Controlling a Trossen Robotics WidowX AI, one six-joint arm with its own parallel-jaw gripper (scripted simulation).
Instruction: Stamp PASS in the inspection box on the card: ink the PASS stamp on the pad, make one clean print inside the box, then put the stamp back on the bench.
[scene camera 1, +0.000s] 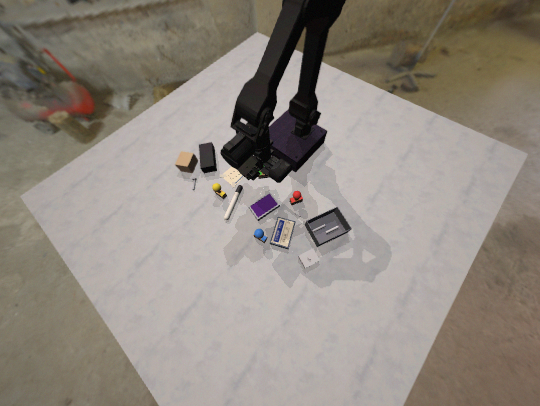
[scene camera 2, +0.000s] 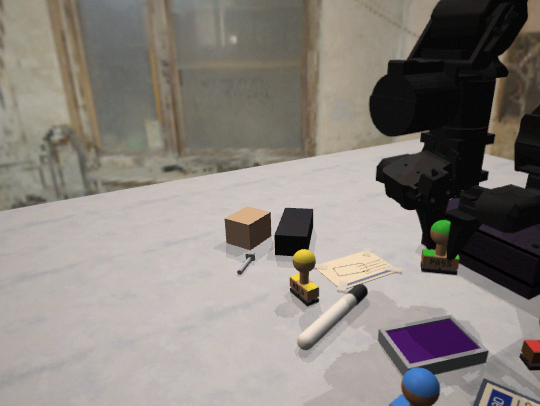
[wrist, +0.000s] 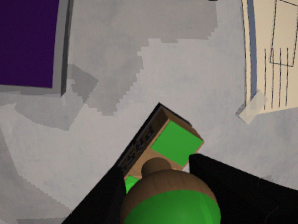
Scene:
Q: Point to a white marker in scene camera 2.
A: At 307, 339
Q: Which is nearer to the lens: the PASS stamp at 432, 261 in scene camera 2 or the tan cube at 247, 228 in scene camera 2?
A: The PASS stamp.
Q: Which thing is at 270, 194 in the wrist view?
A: The gripper.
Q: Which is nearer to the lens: the tan cube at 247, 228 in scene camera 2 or the yellow stamp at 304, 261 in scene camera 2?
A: The yellow stamp.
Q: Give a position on a dark tray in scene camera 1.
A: At 331, 224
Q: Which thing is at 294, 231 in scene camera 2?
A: A black block.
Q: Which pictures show the gripper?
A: Scene camera 1, scene camera 2 and the wrist view: all of them.

